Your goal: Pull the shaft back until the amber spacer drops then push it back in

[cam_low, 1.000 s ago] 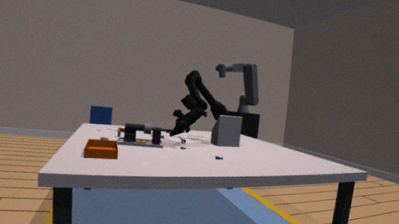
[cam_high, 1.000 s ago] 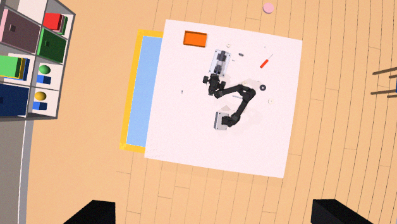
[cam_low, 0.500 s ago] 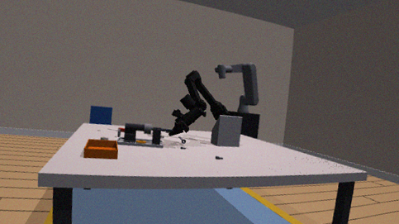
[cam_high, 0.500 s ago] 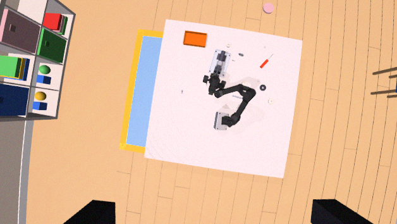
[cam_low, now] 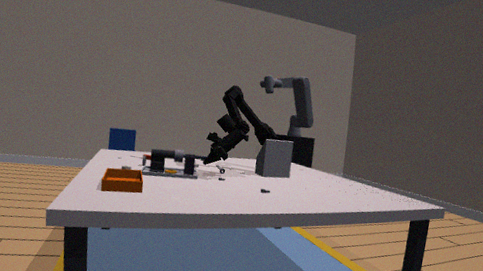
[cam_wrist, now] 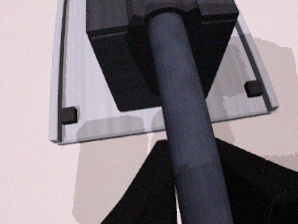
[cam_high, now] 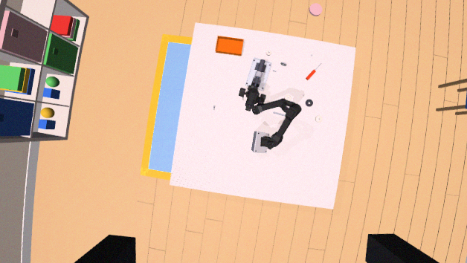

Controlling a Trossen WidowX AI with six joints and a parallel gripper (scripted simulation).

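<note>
Now: the grey-blue shaft 5 cm ahead of my gripper tip, 1 cm to the right of it and 3 cm above it. Round my gripper tip: amber spacer: 13 cm ahead, 3 cm to the right, 4 cm below; then orange tray: 34 cm ahead, 20 cm to the left, 4 cm below.
</note>
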